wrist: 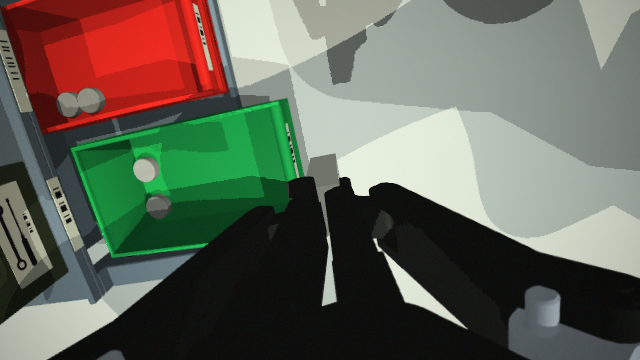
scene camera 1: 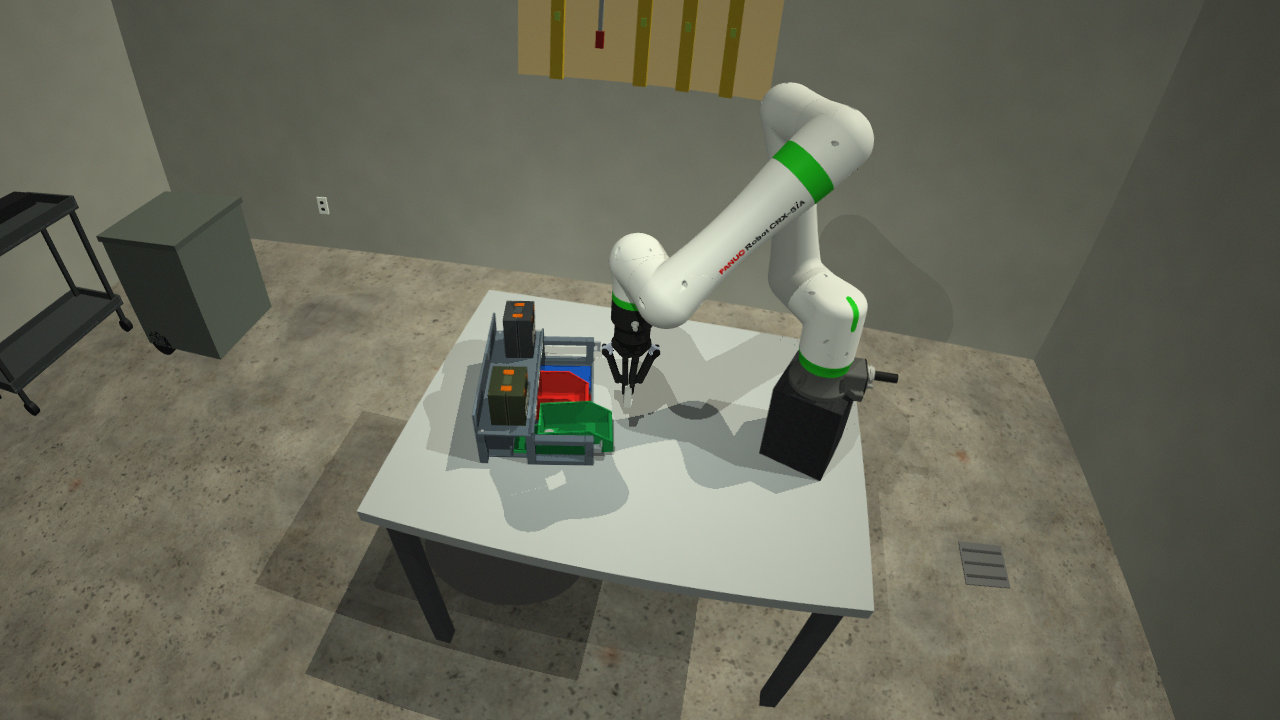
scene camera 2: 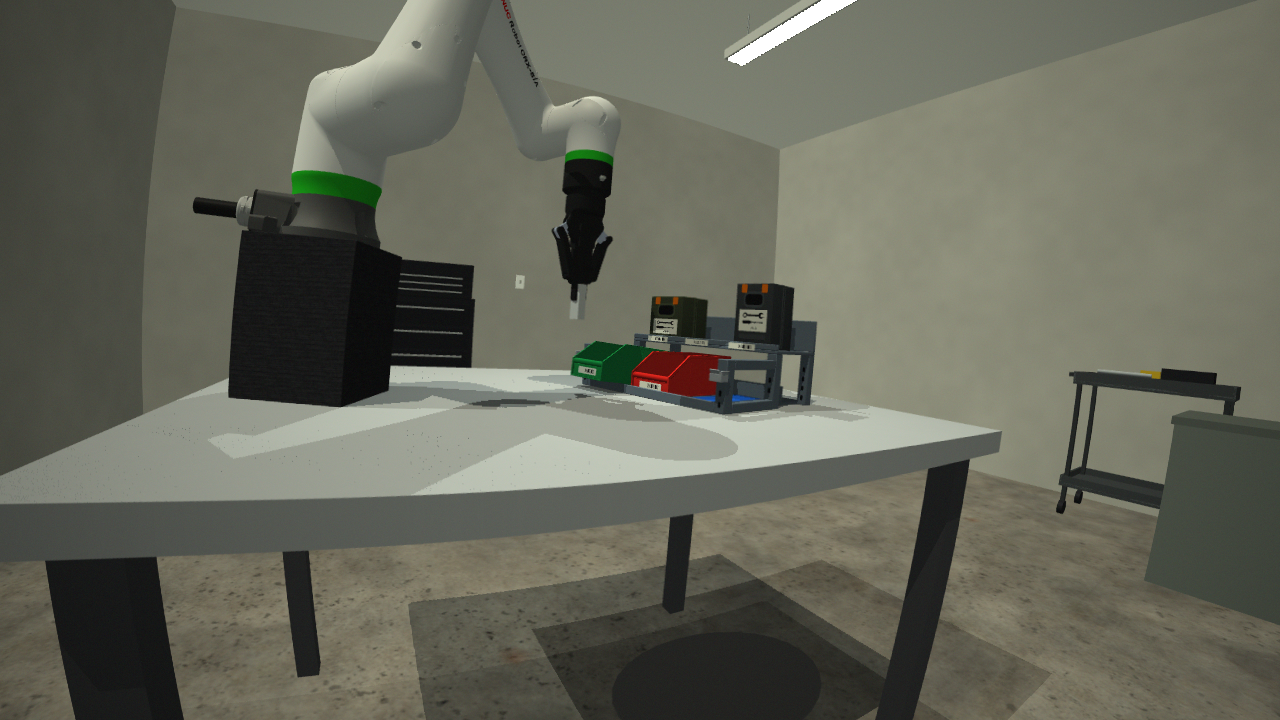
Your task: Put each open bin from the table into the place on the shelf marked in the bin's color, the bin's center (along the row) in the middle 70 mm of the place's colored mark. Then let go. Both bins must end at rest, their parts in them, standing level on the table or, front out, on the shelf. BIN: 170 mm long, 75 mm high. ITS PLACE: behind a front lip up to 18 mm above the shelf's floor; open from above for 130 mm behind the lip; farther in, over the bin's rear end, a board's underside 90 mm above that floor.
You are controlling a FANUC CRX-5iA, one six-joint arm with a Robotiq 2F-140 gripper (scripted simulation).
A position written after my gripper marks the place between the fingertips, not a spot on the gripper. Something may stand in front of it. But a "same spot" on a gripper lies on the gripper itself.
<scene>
My gripper shows in the wrist view, in scene camera 1 [626,403] and in scene camera 2. A red bin shows in the wrist view [135,60], in scene camera 1 and in scene camera 2. The same spot on the red bin: [scene camera 2: 680,373] is [scene camera 1: 577,381]. The same spot on my gripper: [scene camera 2: 568,257] is [wrist: 434,212].
</scene>
